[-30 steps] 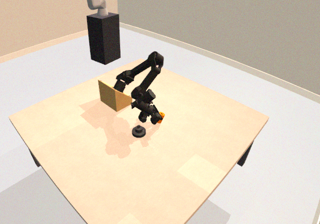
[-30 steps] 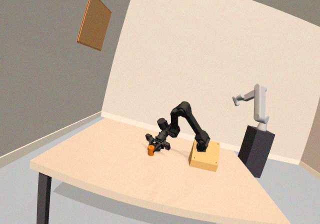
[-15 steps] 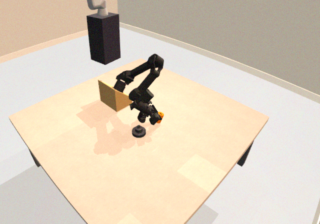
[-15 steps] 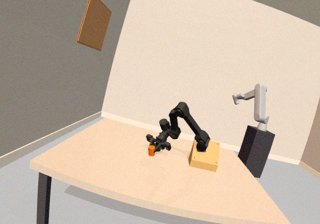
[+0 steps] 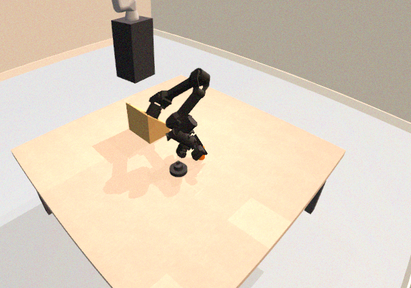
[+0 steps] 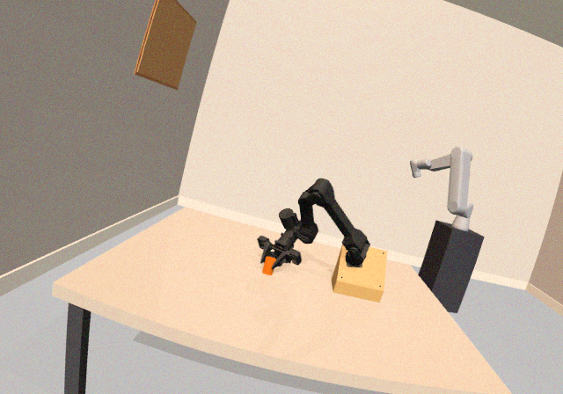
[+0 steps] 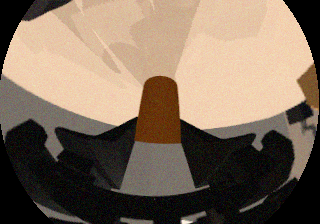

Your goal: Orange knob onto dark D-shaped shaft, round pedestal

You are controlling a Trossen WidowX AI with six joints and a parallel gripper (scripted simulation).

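Right now my gripper tip is 20 mm to the left of the orange knob and 10 mm past it. Also, from my gripper tip: dark round pedestal (160 mm to the right, 40 mm behind).
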